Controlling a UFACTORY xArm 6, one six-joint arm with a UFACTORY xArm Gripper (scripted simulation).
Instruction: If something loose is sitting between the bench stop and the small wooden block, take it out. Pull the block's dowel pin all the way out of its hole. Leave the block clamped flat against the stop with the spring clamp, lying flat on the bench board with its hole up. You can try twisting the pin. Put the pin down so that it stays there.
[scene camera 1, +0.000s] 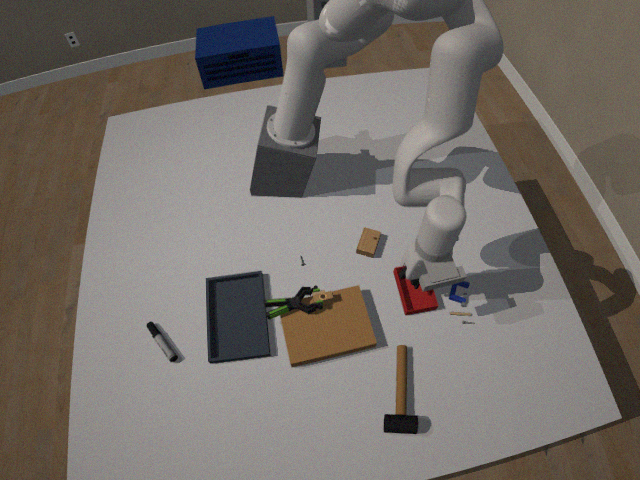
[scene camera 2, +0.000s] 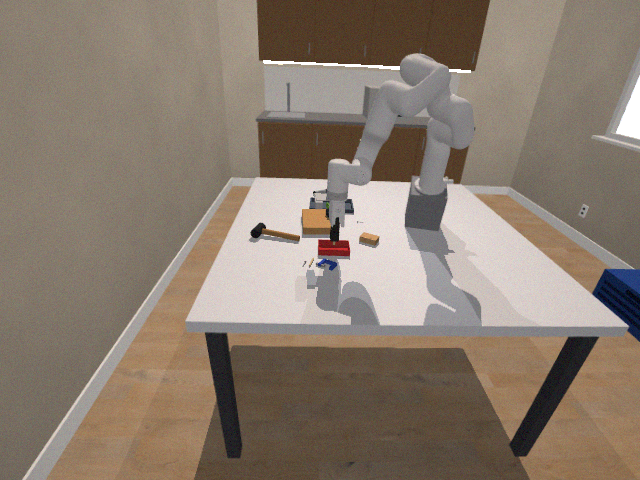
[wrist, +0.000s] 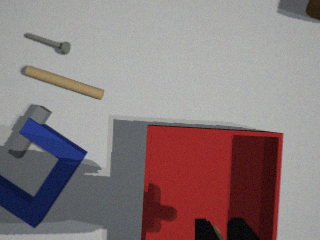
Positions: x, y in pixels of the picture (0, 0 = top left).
A red box (scene camera 1: 414, 298) is 103 cm from the lens. A hammer (scene camera 1: 400, 422) is 91 cm from the lens. The marked spots on the red box and the hammer are 31 cm apart.
